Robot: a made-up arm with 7 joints.
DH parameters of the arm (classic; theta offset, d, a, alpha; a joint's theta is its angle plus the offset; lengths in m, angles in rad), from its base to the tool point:
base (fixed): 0 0.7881 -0.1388 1.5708
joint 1: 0 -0.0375 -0.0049 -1.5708
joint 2: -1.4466 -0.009 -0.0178 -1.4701
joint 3: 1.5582 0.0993 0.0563 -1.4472
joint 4: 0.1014 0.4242 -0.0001 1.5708
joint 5: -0.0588 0 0.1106 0
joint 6: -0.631 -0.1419 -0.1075 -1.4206
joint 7: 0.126 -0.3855 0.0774 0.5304
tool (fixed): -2.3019 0.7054 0 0
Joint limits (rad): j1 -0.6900..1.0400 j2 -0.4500..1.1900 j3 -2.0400..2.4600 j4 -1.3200..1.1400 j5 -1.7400..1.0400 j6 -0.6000..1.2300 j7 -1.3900..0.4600
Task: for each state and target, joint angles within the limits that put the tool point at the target. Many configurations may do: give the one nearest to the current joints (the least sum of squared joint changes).
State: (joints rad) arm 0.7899 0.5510 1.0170 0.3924 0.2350 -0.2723 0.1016
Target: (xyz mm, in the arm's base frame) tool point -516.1 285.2 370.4
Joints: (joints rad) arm 0.9681 1.0461 0.9053 0.6758 0.1062 -0.3557 0.4237
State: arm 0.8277 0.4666 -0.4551 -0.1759 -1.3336 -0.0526 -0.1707
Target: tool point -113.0 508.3 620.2
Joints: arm 0.5759 1.1078 -0.0939 -0.3341 -1.4139 -0.0069 -0.1283
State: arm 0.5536 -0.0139 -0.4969 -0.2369 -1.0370 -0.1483 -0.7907
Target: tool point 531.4 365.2 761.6
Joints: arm 0.7338 -0.1271 -0.4936 -0.3212 -0.9886 -0.1345 -0.8188
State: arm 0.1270 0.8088 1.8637 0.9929 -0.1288 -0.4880 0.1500
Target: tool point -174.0 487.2 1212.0
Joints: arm -0.1788 0.3553 1.5516 0.5838 -0.1563 -0.4970 0.0044
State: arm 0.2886 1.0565 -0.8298 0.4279 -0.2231 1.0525 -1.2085
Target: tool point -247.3 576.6 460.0
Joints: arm 0.3824 1.1410 -1.0035 0.3869 -0.1650 1.1268 -1.1491
